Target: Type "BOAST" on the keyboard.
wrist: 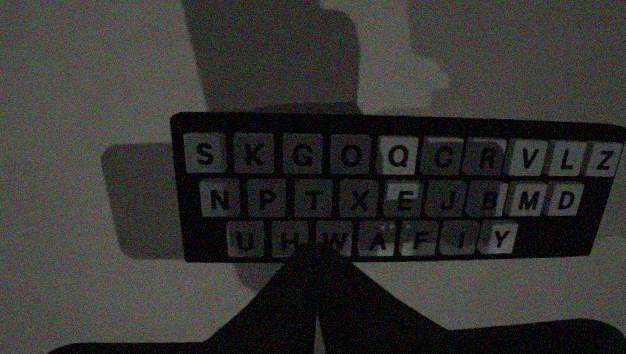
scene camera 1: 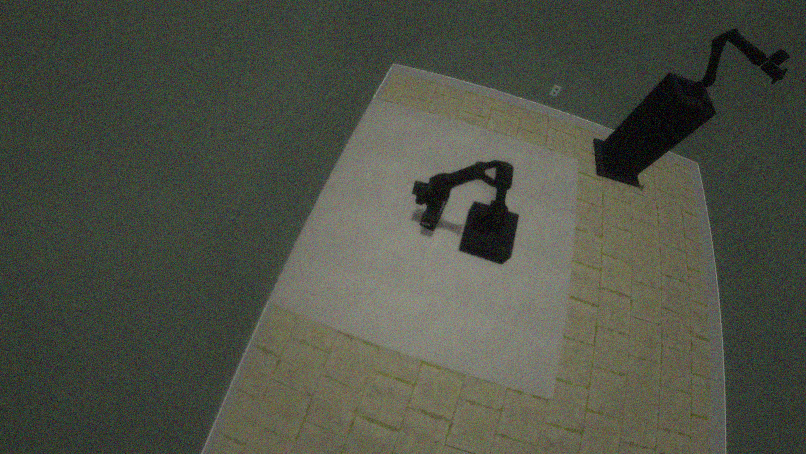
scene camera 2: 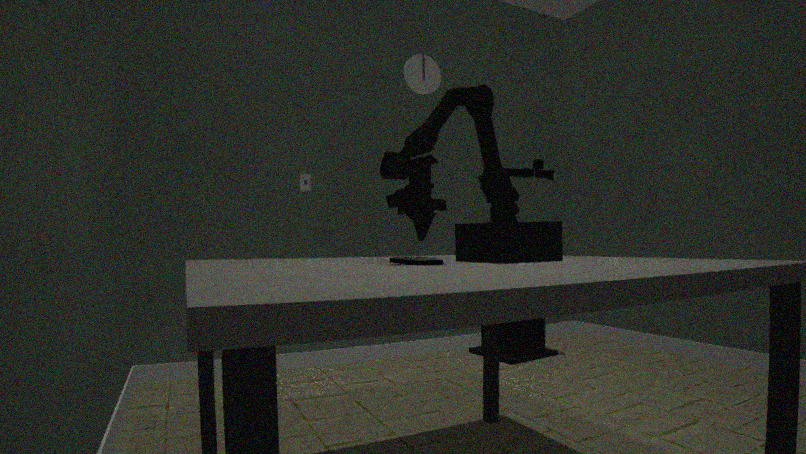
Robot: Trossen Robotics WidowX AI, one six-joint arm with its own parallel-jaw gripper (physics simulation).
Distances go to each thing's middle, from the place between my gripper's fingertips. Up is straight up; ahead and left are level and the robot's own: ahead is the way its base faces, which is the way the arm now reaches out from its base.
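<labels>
Black keyboard (wrist: 204, 239), from my hand: 1 cm behind, 5 cm to the right, 5 cm below.
</labels>
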